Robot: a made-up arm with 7 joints.
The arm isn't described. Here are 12 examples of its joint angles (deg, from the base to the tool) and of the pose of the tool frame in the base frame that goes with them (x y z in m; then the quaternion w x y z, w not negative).
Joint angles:
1: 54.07 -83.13 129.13 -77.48 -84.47 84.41 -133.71
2: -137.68 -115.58 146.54 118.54 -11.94 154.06 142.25
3: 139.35 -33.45 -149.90 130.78 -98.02 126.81 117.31
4: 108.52 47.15 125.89 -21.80 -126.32 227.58 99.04
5: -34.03 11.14 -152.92 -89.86 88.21 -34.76 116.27
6: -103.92 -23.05 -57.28 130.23 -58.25 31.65 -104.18
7: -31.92 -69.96 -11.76 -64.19 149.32 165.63 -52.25
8: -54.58 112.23 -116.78 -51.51 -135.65 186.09 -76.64
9: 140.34 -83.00 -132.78 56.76 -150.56 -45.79 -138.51
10: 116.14 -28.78 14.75 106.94 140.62 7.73 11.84
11: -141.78 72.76 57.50 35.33 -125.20 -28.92 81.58
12: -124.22 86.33 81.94 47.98 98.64 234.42 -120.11
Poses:
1: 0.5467 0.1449 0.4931 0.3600 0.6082 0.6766 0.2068
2: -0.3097 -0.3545 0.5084 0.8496 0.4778 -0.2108 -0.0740
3: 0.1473 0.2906 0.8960 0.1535 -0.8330 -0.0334 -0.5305
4: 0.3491 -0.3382 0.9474 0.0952 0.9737 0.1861 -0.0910
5: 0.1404 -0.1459 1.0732 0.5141 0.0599 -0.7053 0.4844
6: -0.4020 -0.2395 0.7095 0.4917 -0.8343 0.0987 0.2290
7: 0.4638 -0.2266 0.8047 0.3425 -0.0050 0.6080 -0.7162
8: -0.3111 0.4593 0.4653 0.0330 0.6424 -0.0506 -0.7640
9: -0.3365 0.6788 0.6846 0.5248 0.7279 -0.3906 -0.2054
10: -0.2958 0.3282 0.6564 0.1627 -0.4891 -0.0146 0.8568
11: 0.6233 0.3954 0.7574 0.5809 -0.6315 -0.0757 0.5080
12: 0.4514 0.3847 0.4539 0.7193 -0.1859 -0.4888 0.4573
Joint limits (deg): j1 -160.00..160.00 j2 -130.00..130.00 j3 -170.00..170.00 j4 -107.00..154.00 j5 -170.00..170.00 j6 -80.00..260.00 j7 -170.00..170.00
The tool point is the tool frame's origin. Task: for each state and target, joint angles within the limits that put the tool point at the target. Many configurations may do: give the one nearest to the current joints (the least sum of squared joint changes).
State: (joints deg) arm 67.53 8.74 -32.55 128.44 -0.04 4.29 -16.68
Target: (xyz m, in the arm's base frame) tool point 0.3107 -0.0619 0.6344
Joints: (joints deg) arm 37.62 -19.29 -44.66 145.03 2.61 2.30 -16.68
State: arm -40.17 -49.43 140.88 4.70 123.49 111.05 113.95
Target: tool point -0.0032 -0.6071 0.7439
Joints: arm -90.24 -85.61 145.21 26.65 121.74 131.45 113.95
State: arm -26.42 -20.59 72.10 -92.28 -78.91 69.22 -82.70
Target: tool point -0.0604 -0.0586 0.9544
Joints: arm -27.92 -35.21 28.36 -95.45 -88.95 78.84 -82.70
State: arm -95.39 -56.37 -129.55 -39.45 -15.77 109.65 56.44
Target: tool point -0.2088 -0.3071 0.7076
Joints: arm -132.56 -37.19 -136.99 -84.41 -21.61 118.81 56.44
